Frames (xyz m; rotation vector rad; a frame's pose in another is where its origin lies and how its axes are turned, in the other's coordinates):
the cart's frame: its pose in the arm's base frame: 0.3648 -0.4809 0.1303 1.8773 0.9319 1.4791
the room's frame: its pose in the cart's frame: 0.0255 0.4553 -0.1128 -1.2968 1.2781 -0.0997
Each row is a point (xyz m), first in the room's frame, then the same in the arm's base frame.
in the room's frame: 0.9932 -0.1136 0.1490
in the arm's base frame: -0.2524 0.0894 0.4945
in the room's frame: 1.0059 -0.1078 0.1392
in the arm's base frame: -0.2650 0.0927 0.4835
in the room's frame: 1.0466 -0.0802 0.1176
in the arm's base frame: -0.3124 0.0991 0.4591
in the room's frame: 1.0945 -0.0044 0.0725
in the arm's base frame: -0.3996 0.0739 0.4163
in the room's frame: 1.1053 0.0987 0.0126
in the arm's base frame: -0.4816 0.0008 0.3686
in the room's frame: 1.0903 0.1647 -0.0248
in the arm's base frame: -0.5193 -0.0615 0.3427
